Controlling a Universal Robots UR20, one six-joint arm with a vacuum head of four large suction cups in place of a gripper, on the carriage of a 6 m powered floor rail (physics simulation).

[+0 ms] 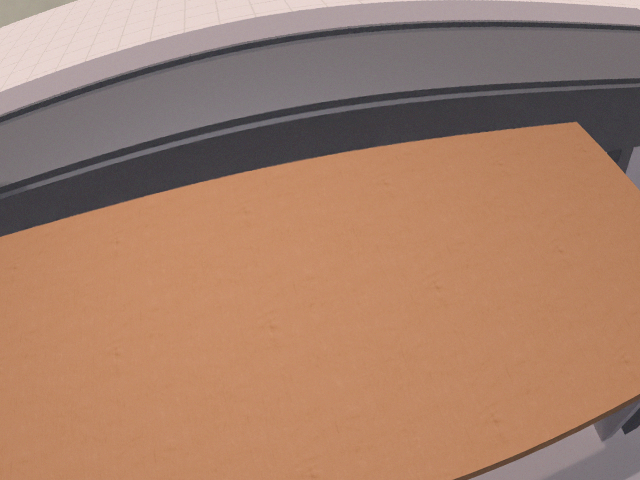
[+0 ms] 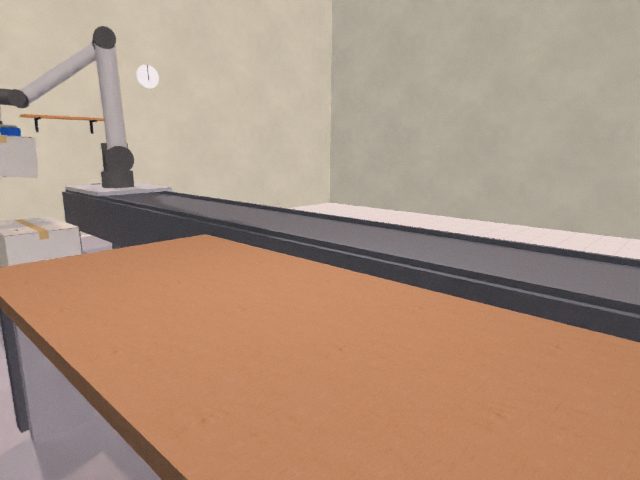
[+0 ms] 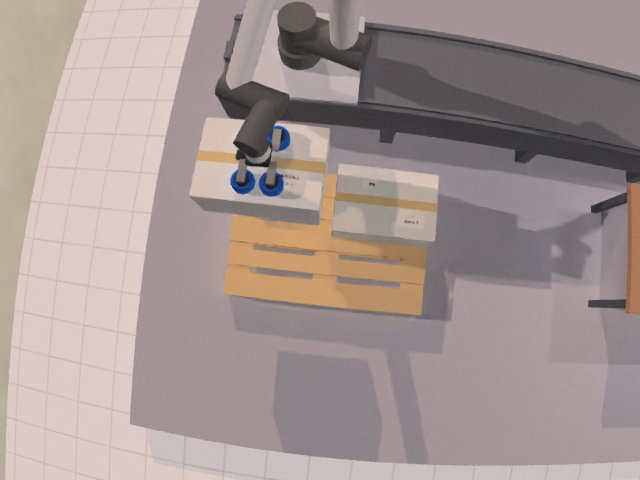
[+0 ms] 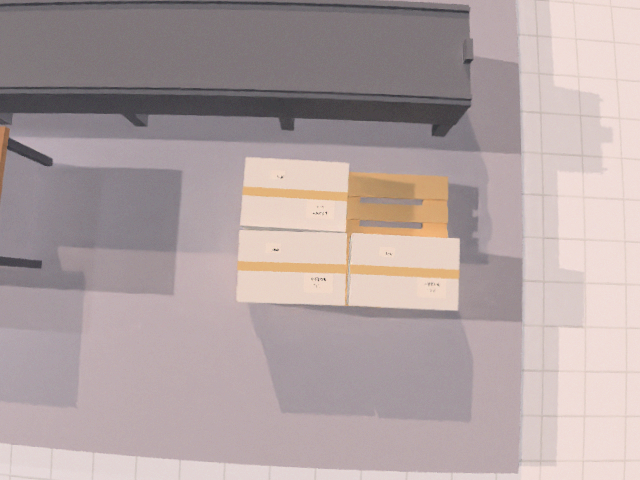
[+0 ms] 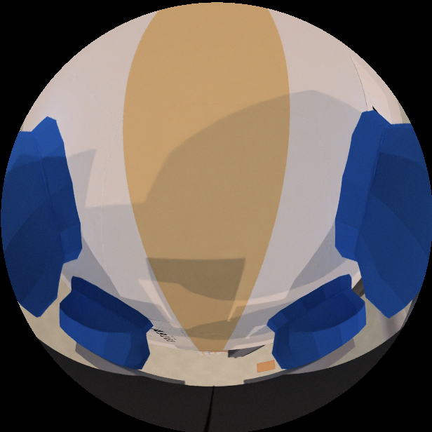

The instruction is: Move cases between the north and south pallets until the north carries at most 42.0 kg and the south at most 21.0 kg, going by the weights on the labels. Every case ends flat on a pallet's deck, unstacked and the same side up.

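Where they show: arm's base, origin of the base link: (image 2: 118, 186) (image 3: 300, 52).
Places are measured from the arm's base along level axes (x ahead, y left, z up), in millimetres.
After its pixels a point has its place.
Observation:
My gripper (image 3: 260, 160) {x 804, y -47, z 380 mm} (image 5: 212, 235), the suction head with blue cups, is shut on a white taped case (image 2: 19, 160) {x 730, y 231, z 235 mm} (image 3: 305, 142) {x 700, y 133, z 395 mm} (image 5: 312, 175). It holds the case level, high over the back left of the north pallet (image 3: 325, 295) {x 1338, y 283, z -425 mm}. Another white case (image 2: 43, 250) {x 812, y 851, z -270 mm} (image 3: 361, 219) {x 912, y 435, z -155 mm} lies flat at the back right of that deck. The south pallet (image 4: 398, 187) {x 682, y 6126, z -426 mm} carries three flat, unstacked cases: one at the back left (image 4: 268, 210) {x 896, y 5385, z -174 mm}, one at the front left (image 4: 268, 289) {x 1321, y 5413, z -136 mm} and one at the front right (image 4: 379, 291) {x 1307, y 5993, z -129 mm}. Bare slats show at its back right. The label weights are too small to read.
The dark floor rail (image 1: 258, 147) (image 2: 413, 222) (image 3: 491, 67) (image 4: 232, 51) runs behind both pallets, with the arm's carriage (image 2: 147, 189) {x -85, y 347, z -5 mm} (image 3: 330, 85) {x 205, y 192, z 0 mm} at its north end. A wooden table (image 1: 310, 310) {x 913, y 3006, z -40 mm} (image 2: 310, 351) {x 977, y 3196, z -40 mm} (image 3: 633, 248) {x 910, y 2115, z -40 mm} (image 4: 3, 155) {x 660, y 3901, z -59 mm} stands between the pallets.

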